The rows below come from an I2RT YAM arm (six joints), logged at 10 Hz.
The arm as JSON. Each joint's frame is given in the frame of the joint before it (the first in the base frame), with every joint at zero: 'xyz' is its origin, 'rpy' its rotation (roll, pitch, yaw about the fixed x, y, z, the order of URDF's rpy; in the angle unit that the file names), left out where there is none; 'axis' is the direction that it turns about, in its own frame. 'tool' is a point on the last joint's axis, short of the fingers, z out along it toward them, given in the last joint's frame.
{
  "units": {
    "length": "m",
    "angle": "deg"
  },
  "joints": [
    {
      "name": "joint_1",
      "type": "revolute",
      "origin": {
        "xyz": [
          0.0,
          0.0,
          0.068
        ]
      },
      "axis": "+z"
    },
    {
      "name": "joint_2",
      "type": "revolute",
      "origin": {
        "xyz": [
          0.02,
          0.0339,
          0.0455
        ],
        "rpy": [
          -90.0,
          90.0,
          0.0
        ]
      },
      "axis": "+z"
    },
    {
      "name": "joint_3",
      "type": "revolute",
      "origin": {
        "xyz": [
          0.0,
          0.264,
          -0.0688
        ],
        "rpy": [
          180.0,
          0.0,
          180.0
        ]
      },
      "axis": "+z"
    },
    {
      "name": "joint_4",
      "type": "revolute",
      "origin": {
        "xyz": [
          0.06,
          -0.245,
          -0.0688
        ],
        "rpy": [
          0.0,
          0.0,
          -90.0
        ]
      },
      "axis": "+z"
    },
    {
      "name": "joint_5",
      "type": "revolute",
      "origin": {
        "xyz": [
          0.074,
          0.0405,
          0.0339
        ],
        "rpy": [
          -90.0,
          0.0,
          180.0
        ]
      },
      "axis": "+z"
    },
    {
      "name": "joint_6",
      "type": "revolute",
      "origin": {
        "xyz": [
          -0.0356,
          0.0,
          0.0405
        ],
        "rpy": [
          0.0,
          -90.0,
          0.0
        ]
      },
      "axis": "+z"
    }
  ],
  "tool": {
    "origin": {
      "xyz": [
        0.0,
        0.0,
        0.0
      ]
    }
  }
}
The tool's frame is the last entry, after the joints.
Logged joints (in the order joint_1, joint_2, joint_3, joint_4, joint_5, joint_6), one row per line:
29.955 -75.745 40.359 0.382 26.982 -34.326
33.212 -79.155 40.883 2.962 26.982 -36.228
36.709 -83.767 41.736 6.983 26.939 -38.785
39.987 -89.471 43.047 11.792 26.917 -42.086
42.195 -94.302 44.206 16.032 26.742 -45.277
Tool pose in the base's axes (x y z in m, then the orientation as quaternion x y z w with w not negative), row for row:
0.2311 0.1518 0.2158 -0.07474 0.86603 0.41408 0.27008
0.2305 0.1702 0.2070 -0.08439 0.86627 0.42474 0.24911
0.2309 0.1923 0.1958 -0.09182 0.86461 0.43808 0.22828
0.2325 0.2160 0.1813 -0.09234 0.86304 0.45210 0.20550
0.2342 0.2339 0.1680 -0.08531 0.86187 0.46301 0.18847
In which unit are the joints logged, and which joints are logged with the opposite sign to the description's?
The joints are logged in degrees. Opposite sign: joint_2, joint_5, joint_6.
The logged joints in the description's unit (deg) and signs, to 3 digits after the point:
29.955 75.745 40.359 0.382 -26.982 34.326
33.212 79.155 40.883 2.962 -26.982 36.228
36.709 83.767 41.736 6.983 -26.939 38.785
39.987 89.471 43.047 11.792 -26.917 42.086
42.195 94.302 44.206 16.032 -26.742 45.277

